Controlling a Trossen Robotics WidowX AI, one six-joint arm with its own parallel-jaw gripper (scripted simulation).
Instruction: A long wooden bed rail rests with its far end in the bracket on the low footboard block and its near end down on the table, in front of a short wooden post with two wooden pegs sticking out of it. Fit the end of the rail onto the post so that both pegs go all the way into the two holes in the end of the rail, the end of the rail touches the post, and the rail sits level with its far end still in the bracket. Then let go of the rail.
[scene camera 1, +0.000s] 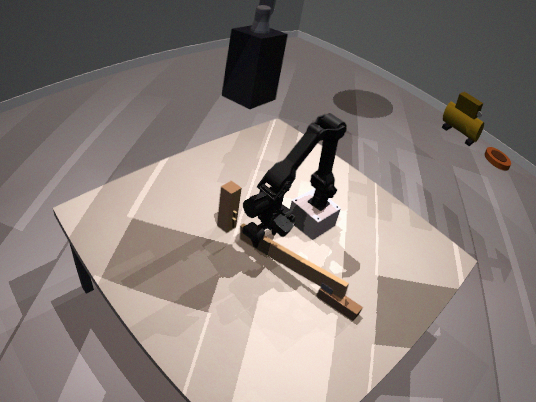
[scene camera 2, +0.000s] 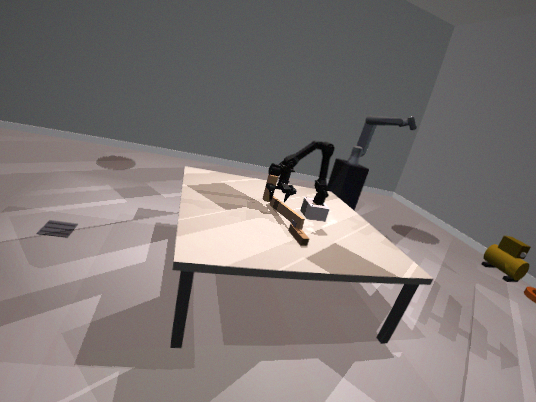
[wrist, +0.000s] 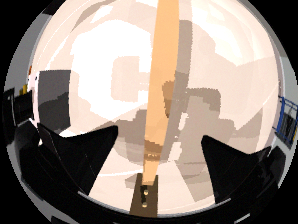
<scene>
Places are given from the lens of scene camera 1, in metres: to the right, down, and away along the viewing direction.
my gripper (scene camera 1: 264, 240): -0.01, 0.13, 1.48
wooden bed rail (scene camera 1: 286, 257): 0.06, 0.18, 1.44
short wooden post (scene camera 1: 230, 194): -0.12, -0.02, 1.47
</scene>
